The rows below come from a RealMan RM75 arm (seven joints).
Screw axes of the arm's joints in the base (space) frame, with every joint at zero. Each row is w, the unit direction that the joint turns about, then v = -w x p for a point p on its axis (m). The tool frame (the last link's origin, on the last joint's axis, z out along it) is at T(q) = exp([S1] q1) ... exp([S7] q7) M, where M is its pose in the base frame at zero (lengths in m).
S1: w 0 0 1 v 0 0 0
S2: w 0 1 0 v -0.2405 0 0
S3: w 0 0 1 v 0 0 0
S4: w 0 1 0 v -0.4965 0 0
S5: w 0 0 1 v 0 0 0
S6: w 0 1 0 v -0.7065 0 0
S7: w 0 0 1 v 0 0 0
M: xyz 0 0 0.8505 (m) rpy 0 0 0 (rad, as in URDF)
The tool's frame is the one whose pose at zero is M.
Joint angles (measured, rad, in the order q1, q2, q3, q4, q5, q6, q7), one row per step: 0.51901 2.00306 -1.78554 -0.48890 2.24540 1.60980 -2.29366; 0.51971 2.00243 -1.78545 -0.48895 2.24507 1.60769 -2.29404; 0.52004 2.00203 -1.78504 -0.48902 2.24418 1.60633 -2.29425; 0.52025 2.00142 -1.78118 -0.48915 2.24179 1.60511 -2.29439; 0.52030 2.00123 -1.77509 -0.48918 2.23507 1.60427 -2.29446; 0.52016 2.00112 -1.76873 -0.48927 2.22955 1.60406 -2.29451; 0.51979 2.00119 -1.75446 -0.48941 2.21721 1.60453 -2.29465; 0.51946 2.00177 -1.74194 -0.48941 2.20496 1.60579 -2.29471; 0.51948 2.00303 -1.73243 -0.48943 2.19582 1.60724 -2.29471; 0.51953 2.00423 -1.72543 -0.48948 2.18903 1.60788 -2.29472; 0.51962 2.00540 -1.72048 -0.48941 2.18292 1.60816 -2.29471; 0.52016 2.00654 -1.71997 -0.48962 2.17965 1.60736 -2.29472; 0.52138 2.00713 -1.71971 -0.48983 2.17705 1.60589 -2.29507; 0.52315 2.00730 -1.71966 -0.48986 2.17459 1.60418 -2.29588; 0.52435 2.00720 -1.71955 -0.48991 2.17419 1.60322 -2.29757; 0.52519 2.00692 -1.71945 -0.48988 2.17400 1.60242 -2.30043
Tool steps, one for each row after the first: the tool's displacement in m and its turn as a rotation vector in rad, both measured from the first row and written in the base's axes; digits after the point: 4 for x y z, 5 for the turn. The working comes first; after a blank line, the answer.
Tool pose at each row, in the base's axes (x y z in m, rotation vector in rad; the steps are taken from these numbers as rounded here): 0.1842 0.2749 -0.0583 2.85614 0.07012 -1.29718; 0.1843 0.2754 -0.0582 2.85884 0.07106 -1.29479; 0.1844 0.2756 -0.0582 2.86074 0.07172 -1.29272; 0.1847 0.2763 -0.0578 -2.86157 -0.07257 1.29063; 0.1852 0.2768 -0.0576 -2.86165 -0.07437 1.28515; 0.1855 0.2773 -0.0571 -2.86025 -0.07572 1.28163; 0.1862 0.2783 -0.0562 -2.85720 -0.07887 1.27529; 0.1868 0.2789 -0.0556 -2.85614 -0.08205 1.27016; 0.1869 0.2792 -0.0554 -2.85525 -0.08468 1.26821; 0.1870 0.2794 -0.0553 -2.85452 -0.08641 1.26661; 0.1870 0.2795 -0.0555 -2.85531 -0.08781 1.26456; 0.1868 0.2793 -0.0561 -2.85787 -0.08929 1.26276; 0.1866 0.2794 -0.0565 -2.86003 -0.09187 1.25993; 0.1863 0.2797 -0.0569 -2.86229 -0.09563 1.25620; 0.1861 0.2800 -0.0569 -2.86205 -0.09952 1.25454; 0.1860 0.2803 -0.0569 -2.86107 -0.10449 1.25268

0.0001 0.0005 0.0001 0.00164 -0.00206 -0.00011; 0.0002 0.0007 0.0001 0.00266 -0.00374 -0.00012; 0.0005 0.0014 0.0005 0.00574 -0.00510 -0.00092; 0.0010 0.0019 0.0007 0.00824 -0.00826 -0.00075; 0.0013 0.0024 0.0012 0.01109 -0.00988 -0.00105; 0.0020 0.0034 0.0021 0.01684 -0.01265 -0.00135; 0.0026 0.0040 0.0027 0.02047 -0.01530 -0.00071; 0.0027 0.0043 0.0029 0.02259 -0.01617 0.00021; 0.0028 0.0045 0.0030 0.02423 -0.01689 0.00071; 0.0028 0.0046 0.0028 0.02469 -0.01829 0.00149; 0.0026 0.0044 0.0022 0.02360 -0.02004 0.00299; 0.0024 0.0045 0.0018 0.02350 -0.02227 0.00484; 0.0021 0.0048 0.0014 0.02393 -0.02504 0.00728; 0.0019 0.0051 0.0014 0.02568 -0.02593 0.00924; 0.0018 0.0054 0.0014 0.02837 -0.02673 0.01154
